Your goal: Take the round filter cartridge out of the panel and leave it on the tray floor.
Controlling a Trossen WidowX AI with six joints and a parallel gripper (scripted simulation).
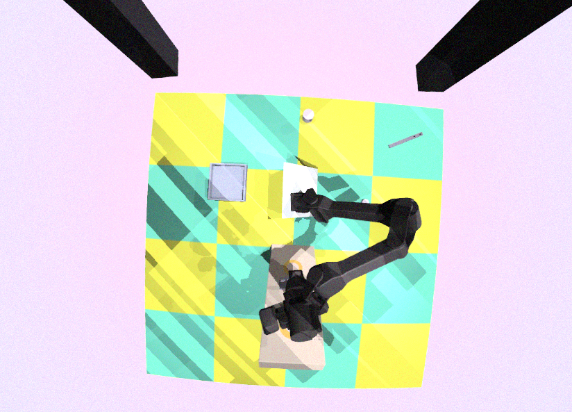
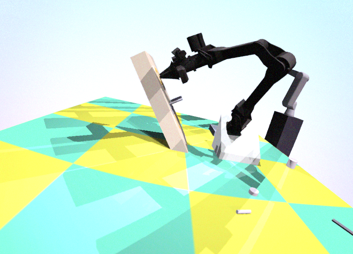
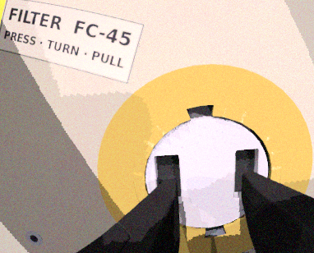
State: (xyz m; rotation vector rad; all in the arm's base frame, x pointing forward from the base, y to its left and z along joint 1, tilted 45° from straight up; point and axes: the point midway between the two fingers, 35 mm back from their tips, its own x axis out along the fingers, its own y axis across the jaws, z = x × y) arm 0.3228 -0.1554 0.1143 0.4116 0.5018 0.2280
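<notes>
My gripper tip is 20 mm short of the round filter cartridge and 10 mm above it. The rest, counted from my gripper tip: short peg: 270 mm behind, 410 mm to the left, 260 mm below; beige service panel: 30 mm behind, 90 mm below; grey tray: 450 mm behind, 240 mm to the right, 260 mm below.
</notes>
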